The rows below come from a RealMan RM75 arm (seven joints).
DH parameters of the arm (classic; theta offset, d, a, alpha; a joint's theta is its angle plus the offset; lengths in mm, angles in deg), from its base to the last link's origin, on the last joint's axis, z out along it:
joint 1: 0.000 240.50 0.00 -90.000
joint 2: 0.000 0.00 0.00 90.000
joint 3: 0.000 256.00 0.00 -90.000
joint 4: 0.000 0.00 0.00 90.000
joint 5: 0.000 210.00 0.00 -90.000
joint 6: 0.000 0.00 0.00 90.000
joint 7: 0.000 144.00 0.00 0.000
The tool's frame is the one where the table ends.
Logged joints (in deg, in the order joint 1, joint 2, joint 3, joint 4, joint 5, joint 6, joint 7), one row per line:
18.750, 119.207, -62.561, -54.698, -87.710, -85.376, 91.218
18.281, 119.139, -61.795, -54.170, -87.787, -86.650, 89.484
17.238, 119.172, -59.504, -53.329, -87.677, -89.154, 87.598
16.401, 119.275, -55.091, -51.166, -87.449, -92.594, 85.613
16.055, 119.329, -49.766, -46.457, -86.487, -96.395, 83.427
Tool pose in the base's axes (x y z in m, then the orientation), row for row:
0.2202, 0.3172, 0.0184, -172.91, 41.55, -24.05
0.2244, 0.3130, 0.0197, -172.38, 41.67, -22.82
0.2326, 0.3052, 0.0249, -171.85, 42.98, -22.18
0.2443, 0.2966, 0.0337, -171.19, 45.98, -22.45
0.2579, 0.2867, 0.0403, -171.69, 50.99, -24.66
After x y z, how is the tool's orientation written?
As angles about the fixed x, y, z axes (roll, pitch, yaw), in degrees.
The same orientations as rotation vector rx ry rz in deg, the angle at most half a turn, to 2 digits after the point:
-151.16, 35.93, 55.63
-151.30, 34.55, 55.83
-150.35, 33.87, 57.41
-147.63, 34.35, 60.77
-143.23, 36.55, 66.53

